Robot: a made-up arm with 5 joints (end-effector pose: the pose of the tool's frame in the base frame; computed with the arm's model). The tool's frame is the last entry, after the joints.
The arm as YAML. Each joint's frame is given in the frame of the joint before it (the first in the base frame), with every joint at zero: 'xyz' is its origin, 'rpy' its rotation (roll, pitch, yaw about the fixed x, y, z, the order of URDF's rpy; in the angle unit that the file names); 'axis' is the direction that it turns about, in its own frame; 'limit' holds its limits. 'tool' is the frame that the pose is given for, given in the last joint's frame.
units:
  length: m
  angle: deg
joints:
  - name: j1
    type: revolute
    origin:
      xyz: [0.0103, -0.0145, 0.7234]
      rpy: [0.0, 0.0, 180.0]
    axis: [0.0, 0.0, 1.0]
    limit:
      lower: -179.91
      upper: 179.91
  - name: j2
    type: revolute
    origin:
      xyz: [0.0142, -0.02, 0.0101]
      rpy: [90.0, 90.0, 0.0]
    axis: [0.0, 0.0, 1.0]
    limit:
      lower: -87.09
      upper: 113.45
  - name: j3
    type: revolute
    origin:
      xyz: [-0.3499, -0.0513, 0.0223]
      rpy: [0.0, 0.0, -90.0]
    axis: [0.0, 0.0, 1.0]
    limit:
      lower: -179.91
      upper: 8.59
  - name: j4
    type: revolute
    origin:
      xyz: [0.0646, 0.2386, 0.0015]
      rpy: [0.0, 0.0, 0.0]
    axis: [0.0, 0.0, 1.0]
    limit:
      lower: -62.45
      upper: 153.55
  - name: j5
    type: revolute
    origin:
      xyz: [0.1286, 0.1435, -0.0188]
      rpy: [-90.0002, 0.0, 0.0]
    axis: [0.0, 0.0, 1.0]
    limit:
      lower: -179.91
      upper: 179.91
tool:
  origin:
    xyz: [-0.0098, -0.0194, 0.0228]
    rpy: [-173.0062, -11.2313, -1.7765]
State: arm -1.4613 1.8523 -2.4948 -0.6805 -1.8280
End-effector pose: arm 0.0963 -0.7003 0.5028 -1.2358 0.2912 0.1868
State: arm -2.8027 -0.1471 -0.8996 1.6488 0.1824
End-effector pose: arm -0.1922 -0.1345 0.8172 1.1621 0.0734 -2.7911
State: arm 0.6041 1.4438 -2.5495 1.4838 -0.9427
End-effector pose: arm 0.5042 0.3610 0.4835 0.0161 0.6614 1.5325
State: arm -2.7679 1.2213 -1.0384 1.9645 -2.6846
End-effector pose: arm -0.1213 -0.0696 0.5414 0.8942 -1.8044 0.1606
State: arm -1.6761 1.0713 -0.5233 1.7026 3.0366
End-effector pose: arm 0.0138 -0.0458 0.6141 1.4222 -1.7064 1.0512
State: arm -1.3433 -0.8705 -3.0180 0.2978 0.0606
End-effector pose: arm -0.0899 0.6177 1.2271 1.8508 2.3590 -0.3936
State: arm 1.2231 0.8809 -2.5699 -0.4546 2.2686
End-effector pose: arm 0.1878 0.5341 1.2249 2.3555 0.4421 -0.4076
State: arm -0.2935 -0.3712 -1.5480 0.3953 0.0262
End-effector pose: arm 0.2918 -0.0529 1.3317 -0.0954 -1.3275 -0.1645
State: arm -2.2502 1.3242 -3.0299 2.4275 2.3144
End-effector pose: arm -0.3316 -0.4682 0.6417 -0.0589 -0.5681 1.6726
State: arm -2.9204 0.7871 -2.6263 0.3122 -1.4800
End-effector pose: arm -0.6237 -0.1745 1.1707 -1.1241 1.0353 -1.3029
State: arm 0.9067 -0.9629 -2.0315 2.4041 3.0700
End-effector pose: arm -0.0516 -0.0833 1.1606 0.9371 0.2723 -2.0372
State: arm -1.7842 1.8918 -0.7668 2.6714 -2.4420
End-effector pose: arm -0.0108 -0.1301 0.6204 -2.1044 1.4040 -0.0075
